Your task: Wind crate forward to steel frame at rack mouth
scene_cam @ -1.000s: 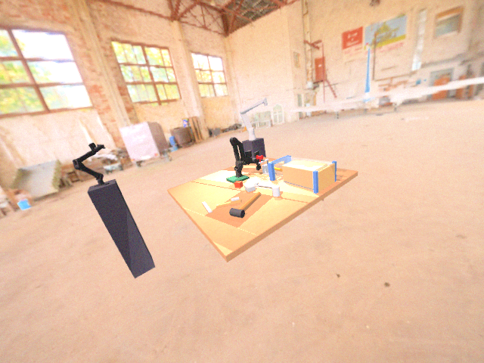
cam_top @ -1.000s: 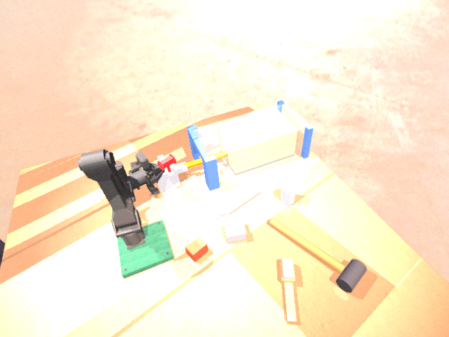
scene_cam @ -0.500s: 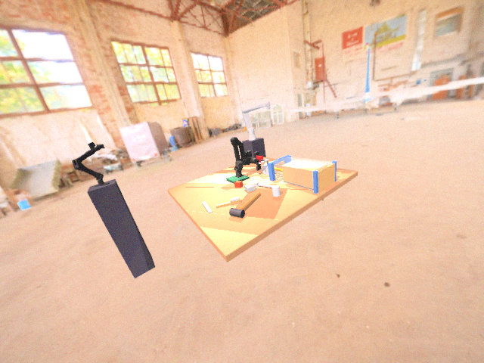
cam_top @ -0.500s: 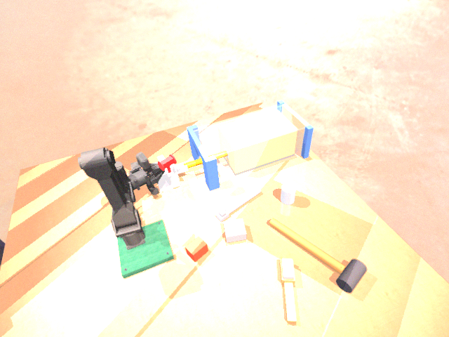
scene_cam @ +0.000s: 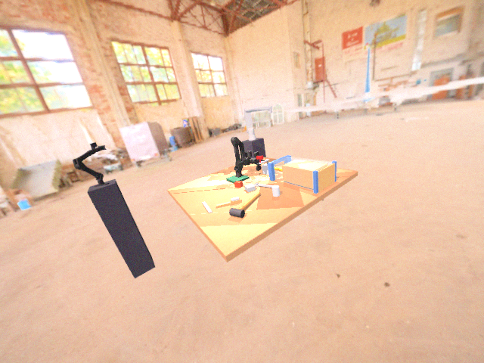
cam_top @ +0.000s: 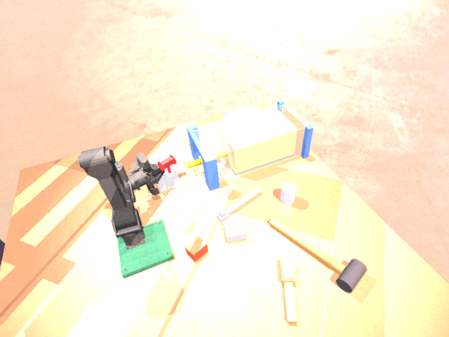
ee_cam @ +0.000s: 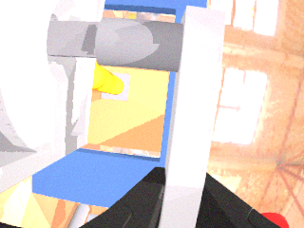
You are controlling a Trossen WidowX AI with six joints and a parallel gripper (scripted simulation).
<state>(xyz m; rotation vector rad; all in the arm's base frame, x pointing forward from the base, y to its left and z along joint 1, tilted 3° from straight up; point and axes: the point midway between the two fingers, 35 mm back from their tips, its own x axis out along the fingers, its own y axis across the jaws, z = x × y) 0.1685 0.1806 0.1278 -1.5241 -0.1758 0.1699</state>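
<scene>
My gripper tip is now 1 cm to the left of the white crank handle, 1 cm below it and 1 cm past it. From my gripper tip the other things lie so: blue steel frame (15 cm ahead, 4 cm to the left, 3 cm below); hand winch (10 cm below, 4 cm to the left, 3 cm behind); red grip (5 cm to the right, 4 cm above).
</scene>
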